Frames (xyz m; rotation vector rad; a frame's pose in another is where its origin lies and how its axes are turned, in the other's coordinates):
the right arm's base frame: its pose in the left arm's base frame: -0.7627 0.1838 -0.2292 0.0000 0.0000 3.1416
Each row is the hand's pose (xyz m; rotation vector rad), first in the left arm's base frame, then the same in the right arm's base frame.
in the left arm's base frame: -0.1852 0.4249 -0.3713 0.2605 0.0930 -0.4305
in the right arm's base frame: -0.5775 -0.2411 -0.1421 -0.1277 0.3577 2.6858
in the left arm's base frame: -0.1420 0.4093 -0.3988 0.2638 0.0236 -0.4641
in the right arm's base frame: -0.6207 -0.2255 -0.1696 -0.0321 0.3587 2.6546
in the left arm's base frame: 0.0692 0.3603 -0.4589 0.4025 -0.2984 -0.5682
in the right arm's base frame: -0.8319 -0.1765 -0.2297 0.3911 0.5275 2.4945
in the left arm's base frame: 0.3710 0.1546 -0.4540 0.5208 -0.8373 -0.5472
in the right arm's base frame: -1.1337 0.0292 -0.2248 1.0752 0.6688 2.2902
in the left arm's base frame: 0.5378 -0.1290 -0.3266 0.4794 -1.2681 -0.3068
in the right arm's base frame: -1.3005 0.3128 -0.0974 1.6866 0.6376 2.2173
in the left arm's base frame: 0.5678 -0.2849 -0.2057 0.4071 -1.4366 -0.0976
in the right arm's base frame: -1.3305 0.4687 0.0235 1.9959 0.5656 2.2397
